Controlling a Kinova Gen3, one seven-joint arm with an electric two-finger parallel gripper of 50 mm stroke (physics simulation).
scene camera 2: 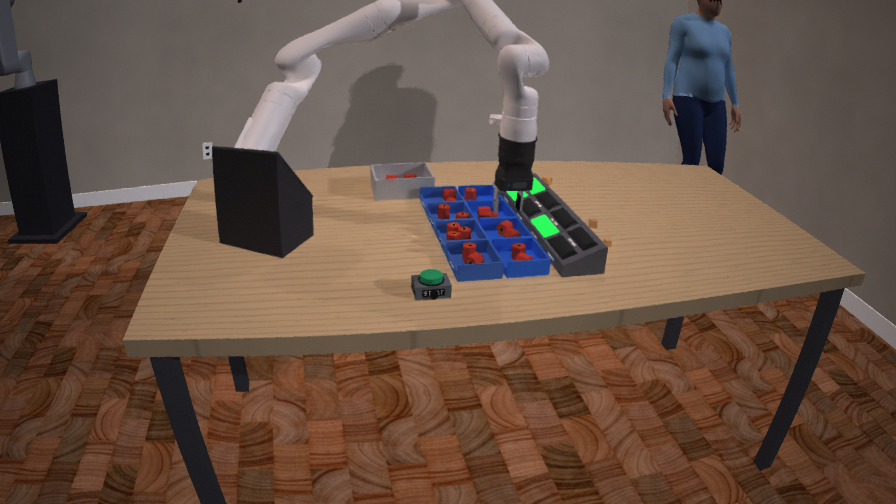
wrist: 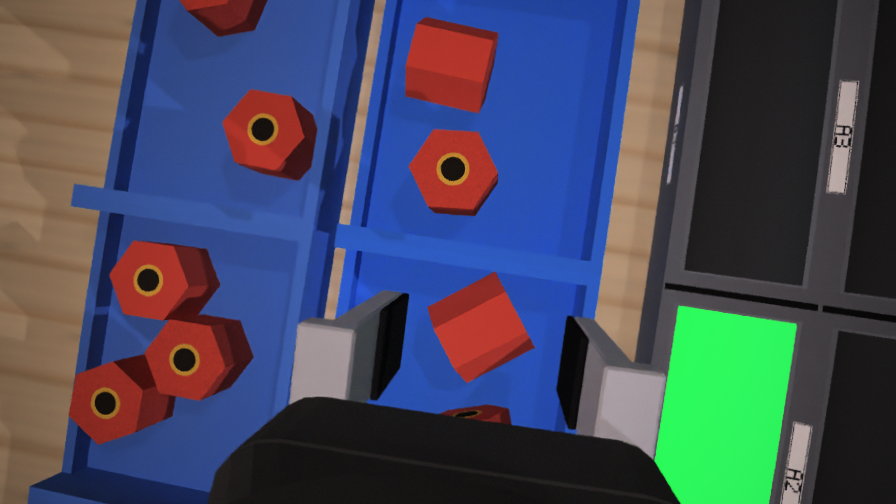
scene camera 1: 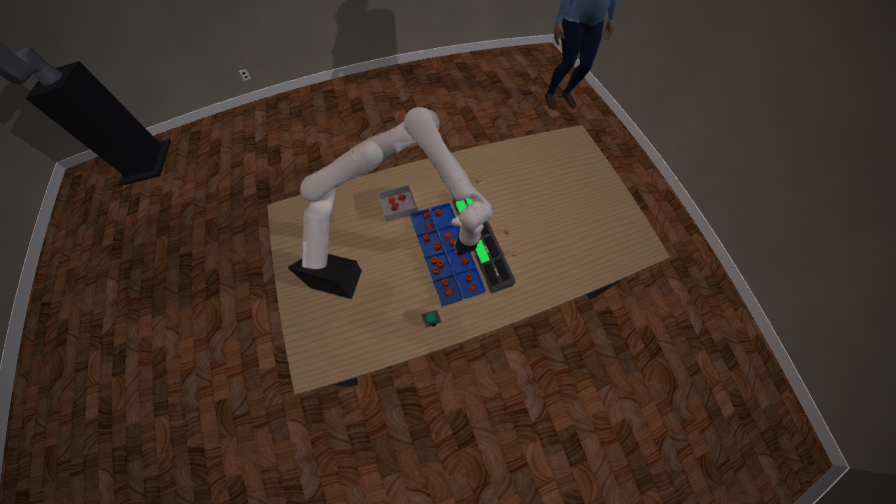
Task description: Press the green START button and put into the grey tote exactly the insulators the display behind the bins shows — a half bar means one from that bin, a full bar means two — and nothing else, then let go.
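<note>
My gripper is open and lowered into a compartment of the blue bins, in the row next to the display. Its fingers straddle a red insulator lying on its side, without touching it. A second insulator is mostly hidden under the gripper body. The dark display shows a green patch beside label A2, while A3 is dark. A second green patch is partly hidden behind my gripper. The grey tote holds some red insulators. The green START button sits at the table's front.
The arm's black base stands at the table's left. The other bin compartments hold several red insulators. A person stands behind the table's far right corner. A black pedestal stands on the floor at left.
</note>
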